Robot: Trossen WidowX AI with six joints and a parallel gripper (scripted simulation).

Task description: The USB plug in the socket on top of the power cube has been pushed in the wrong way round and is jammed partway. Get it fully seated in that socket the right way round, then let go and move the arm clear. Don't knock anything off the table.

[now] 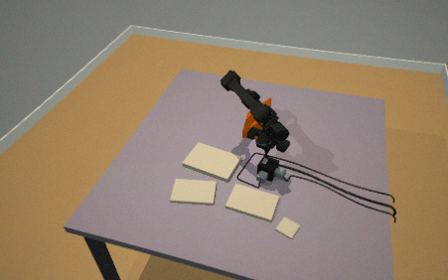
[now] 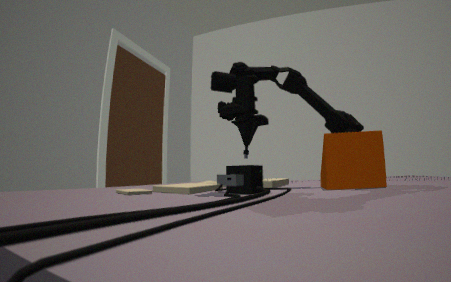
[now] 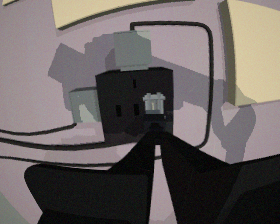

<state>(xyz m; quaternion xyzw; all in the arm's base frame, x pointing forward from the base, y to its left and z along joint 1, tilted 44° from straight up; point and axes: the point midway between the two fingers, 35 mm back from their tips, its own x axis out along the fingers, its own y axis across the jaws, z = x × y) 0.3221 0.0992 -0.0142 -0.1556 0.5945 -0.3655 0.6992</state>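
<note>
The USB plug lies 2 cm below my gripper tip. From my gripper tip the other things lie so: cream tile: 29 cm ahead, 14 cm to the left, 13 cm below.
</note>
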